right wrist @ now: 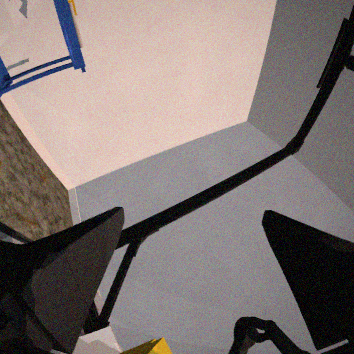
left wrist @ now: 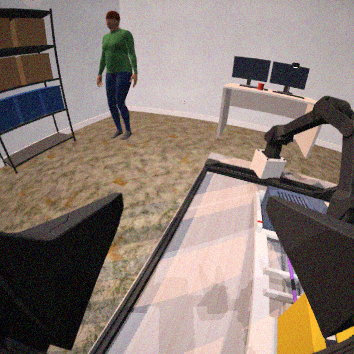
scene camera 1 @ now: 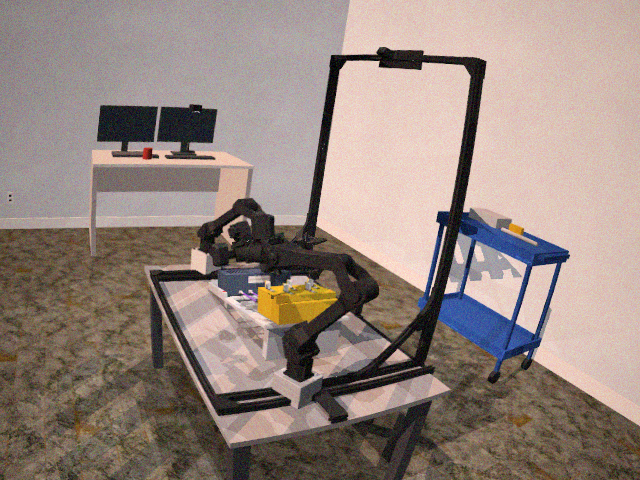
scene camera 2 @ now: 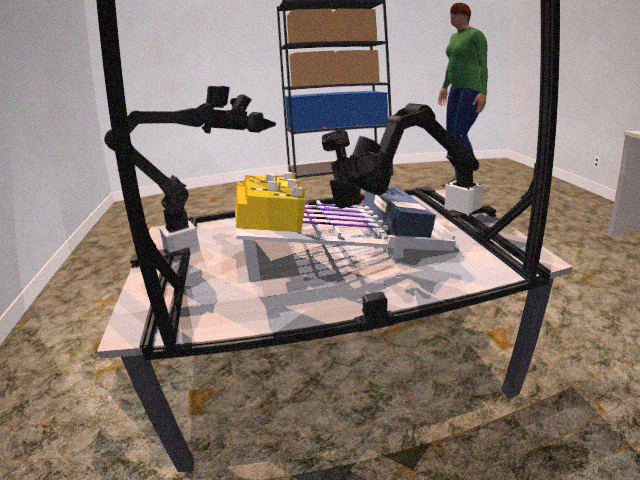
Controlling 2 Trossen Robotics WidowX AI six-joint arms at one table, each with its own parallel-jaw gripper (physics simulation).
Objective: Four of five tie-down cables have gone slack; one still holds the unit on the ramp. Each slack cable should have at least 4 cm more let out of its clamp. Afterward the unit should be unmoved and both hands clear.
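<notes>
The dark blue unit (scene camera 1: 235, 283) (scene camera 2: 410, 219) (left wrist: 292, 199) rests on the lower part of the white ramp (scene camera 2: 315, 239) (left wrist: 254, 310). Purple cables (scene camera 2: 343, 217) (left wrist: 291, 272) run from it to the yellow block (scene camera 1: 294, 307) (scene camera 2: 268, 210) (left wrist: 297, 332) (right wrist: 150, 347), which has pale clamps (scene camera 1: 309, 284) (scene camera 2: 272, 184) on top. Which cables are slack cannot be told. My left gripper (scene camera 2: 269, 124) (left wrist: 197, 201) is open and empty, high above the block. My right gripper (scene camera 1: 312, 240) (scene camera 2: 345, 193) (right wrist: 194, 216) is open and empty; in scene camera 2 it appears in front of the cables' far side.
A black frame (scene camera 1: 467, 139) (scene camera 2: 547, 129) rises from the table edge. A small black box (scene camera 2: 374, 305) sits on the front rail. The right arm's base (scene camera 2: 463, 196) (left wrist: 268, 163) stands beyond the unit. A blue cart (scene camera 1: 516, 248), a shelf rack (scene camera 2: 336, 44) and a person (scene camera 2: 467, 59) (left wrist: 120, 52) are farther off.
</notes>
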